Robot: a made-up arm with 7 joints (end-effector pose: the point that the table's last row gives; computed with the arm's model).
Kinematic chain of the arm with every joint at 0, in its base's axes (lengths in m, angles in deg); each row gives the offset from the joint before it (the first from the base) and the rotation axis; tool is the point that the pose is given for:
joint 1: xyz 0 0 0.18 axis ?
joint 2: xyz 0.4 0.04 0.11 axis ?
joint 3: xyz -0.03 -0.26 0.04 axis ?
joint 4: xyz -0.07 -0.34 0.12 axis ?
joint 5: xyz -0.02 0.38 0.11 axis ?
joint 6: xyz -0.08 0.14 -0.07 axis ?
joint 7: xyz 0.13 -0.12 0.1 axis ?
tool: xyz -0.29 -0.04 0
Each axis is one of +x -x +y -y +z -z.
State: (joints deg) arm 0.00 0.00 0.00 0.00 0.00 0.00 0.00
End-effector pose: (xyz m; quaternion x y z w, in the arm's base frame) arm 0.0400 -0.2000 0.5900 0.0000 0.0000 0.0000 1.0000
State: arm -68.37 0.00 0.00 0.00 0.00 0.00 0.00
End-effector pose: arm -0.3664 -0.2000 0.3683 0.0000 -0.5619 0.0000 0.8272
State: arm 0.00 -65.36 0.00 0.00 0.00 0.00 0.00
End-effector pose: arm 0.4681 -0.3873 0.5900 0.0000 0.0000 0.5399 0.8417
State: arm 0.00 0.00 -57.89 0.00 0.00 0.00 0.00
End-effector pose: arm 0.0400 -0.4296 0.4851 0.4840 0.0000 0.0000 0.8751
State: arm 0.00 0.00 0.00 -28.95 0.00 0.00 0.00
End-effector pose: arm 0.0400 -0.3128 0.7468 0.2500 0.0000 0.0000 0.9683
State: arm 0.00 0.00 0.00 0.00 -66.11 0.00 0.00
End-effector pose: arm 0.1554 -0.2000 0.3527 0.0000 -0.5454 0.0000 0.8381
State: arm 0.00 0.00 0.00 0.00 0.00 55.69 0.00
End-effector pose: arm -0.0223 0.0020 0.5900 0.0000 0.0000 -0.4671 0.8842
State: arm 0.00 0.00 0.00 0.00 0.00 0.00 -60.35
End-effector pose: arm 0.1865 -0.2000 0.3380 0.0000 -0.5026 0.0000 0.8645
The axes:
joint 1: +y
joint 2: -z
joint 3: -x
joint 4: -x
joint 5: +y
joint 6: -z
joint 7: +y

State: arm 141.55 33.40 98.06 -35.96 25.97 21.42 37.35
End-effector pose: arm -0.1670 0.5452 -0.3294 0.6791 -0.6900 -0.0793 0.2373
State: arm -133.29 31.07 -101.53 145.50 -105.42 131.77 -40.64
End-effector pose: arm 0.1049 0.1769 1.0543 -0.6620 0.4120 0.0468 0.6244
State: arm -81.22 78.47 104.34 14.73 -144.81 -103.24 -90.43
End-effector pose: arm 0.3627 0.0296 0.4402 -0.4107 0.0459 0.8712 0.2651
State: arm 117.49 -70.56 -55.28 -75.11 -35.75 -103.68 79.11
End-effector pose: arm -0.5532 -0.6235 -1.2315 0.8739 0.3486 0.1033 0.3227
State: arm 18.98 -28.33 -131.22 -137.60 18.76 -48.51 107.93
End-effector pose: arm 0.1651 0.2907 -0.6910 -0.7176 0.6540 -0.2311 0.0632
